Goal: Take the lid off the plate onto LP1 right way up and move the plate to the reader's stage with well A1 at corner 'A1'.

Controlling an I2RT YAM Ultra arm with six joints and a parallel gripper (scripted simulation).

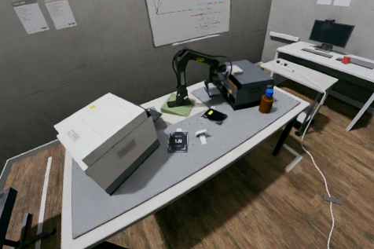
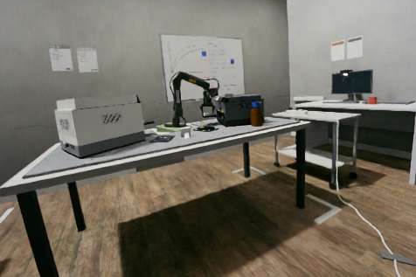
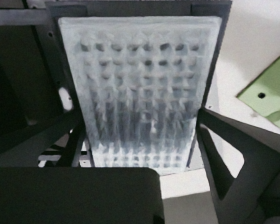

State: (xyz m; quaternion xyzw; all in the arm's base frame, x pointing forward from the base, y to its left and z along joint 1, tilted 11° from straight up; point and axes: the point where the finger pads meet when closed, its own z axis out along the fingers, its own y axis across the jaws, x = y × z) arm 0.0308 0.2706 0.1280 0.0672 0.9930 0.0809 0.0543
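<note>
Right now the plate is right at my hand. Also, from my hand: black lid 210 mm ahead, 80 mm to the right, 80 mm below; then brown capped bottle 310 mm ahead, 300 mm to the left, 20 mm above.
</note>
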